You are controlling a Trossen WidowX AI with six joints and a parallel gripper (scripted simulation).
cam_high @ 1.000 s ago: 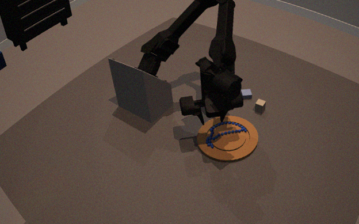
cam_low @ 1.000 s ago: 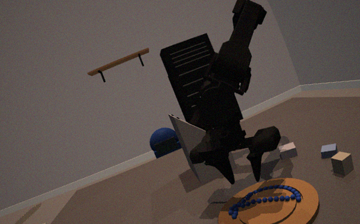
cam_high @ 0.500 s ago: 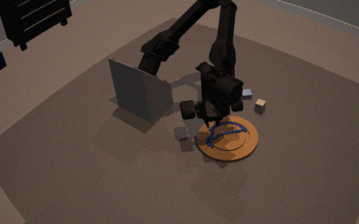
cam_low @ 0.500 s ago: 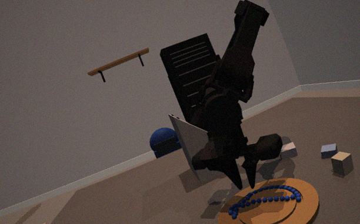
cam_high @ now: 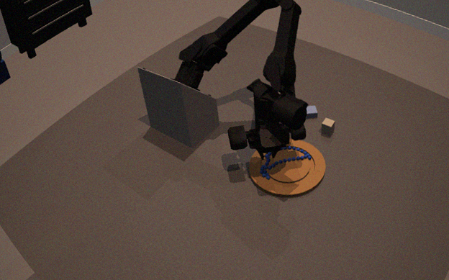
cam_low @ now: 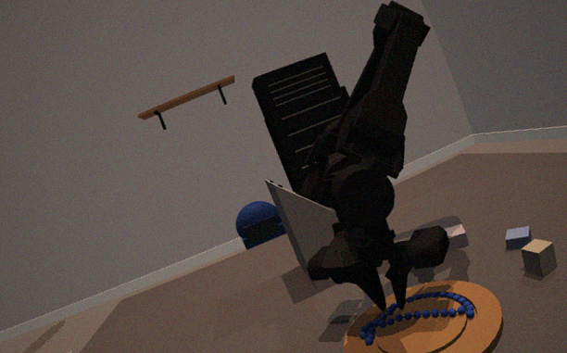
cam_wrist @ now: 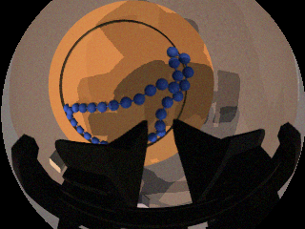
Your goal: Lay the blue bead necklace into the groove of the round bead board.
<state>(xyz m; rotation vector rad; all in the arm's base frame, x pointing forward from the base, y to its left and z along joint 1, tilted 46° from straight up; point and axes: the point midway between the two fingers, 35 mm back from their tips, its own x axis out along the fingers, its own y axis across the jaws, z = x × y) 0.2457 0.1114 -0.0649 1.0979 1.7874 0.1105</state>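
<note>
Right now the tan cube is 200 mm to the left of my gripper tip and 60 mm ahead of it. Also, from my gripper tip: white block: 170 mm to the left, 130 mm behind; then pale blue block: 230 mm to the left, 20 mm behind, 10 mm below.
</note>
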